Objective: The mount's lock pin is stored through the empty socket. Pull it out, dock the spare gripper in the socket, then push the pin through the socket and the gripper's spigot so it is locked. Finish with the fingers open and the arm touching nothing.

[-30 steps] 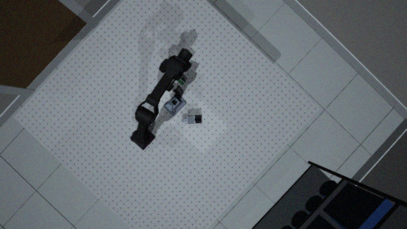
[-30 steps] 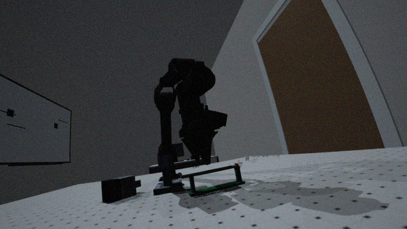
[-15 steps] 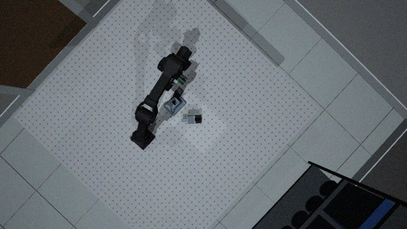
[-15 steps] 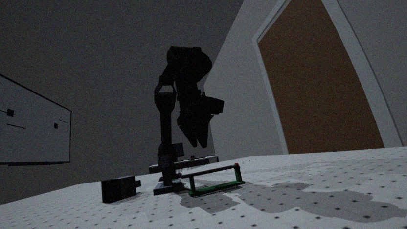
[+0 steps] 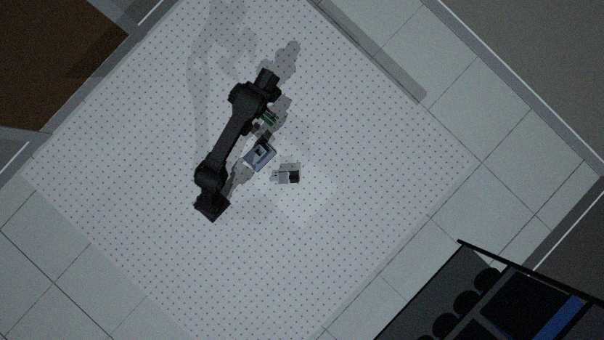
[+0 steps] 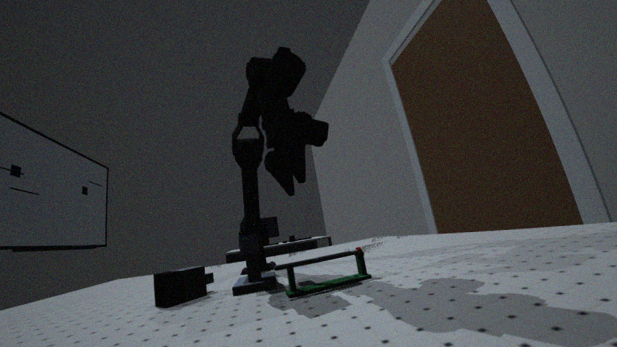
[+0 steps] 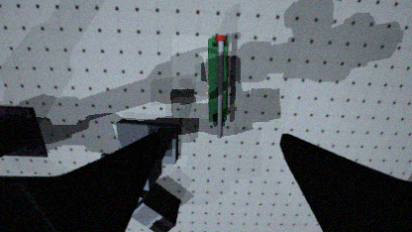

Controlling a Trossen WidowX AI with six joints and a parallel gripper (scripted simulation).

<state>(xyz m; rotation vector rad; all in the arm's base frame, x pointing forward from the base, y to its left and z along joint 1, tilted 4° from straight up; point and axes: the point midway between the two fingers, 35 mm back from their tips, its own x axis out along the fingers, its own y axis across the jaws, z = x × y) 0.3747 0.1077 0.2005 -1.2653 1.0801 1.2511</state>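
My gripper tip is now 230 mm to the left of the spare gripper, 140 mm above it and 100 mm past it. Round my gripper tip: green rack 140 mm below, 30 mm to the left, 10 mm ahead; grey mount 120 mm below, 110 mm behind, 90 mm to the right.
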